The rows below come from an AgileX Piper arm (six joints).
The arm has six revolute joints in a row. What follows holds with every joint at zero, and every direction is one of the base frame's.
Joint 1 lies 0.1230 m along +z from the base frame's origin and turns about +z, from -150.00 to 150.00 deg.
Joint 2 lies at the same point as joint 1 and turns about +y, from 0.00 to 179.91 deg.
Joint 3 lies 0.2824 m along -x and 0.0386 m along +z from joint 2 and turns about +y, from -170.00 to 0.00 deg.
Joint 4 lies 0.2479 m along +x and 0.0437 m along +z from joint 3 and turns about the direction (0.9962, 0, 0.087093), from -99.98 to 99.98 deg.
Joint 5 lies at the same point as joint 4 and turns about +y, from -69.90 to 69.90 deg.
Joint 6 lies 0.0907 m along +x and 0.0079 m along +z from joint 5 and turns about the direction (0.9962, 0, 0.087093), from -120.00 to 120.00 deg.
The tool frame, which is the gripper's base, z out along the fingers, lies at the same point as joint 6; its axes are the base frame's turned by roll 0.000, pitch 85.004 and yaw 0.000 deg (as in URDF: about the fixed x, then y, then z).
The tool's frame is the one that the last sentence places.
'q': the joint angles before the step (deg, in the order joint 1, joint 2, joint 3, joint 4, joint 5, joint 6). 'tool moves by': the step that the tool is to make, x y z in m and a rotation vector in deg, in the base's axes. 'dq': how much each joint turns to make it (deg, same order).
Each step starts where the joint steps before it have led.
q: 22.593, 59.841, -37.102, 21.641, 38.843, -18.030
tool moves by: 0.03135, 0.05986, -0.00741, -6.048, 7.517, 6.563
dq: 11.584, 15.848, -11.401, -7.667, 3.195, 10.141
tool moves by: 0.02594, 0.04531, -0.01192, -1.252, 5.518, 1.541
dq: 4.131, 11.846, -9.494, 0.817, 2.383, 3.124
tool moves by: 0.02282, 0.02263, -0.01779, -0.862, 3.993, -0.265
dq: 0.214, 8.328, -6.006, 1.810, 1.387, 0.035
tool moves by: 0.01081, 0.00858, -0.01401, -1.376, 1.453, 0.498
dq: 0.000, 4.182, -2.360, -0.097, 0.267, -0.413
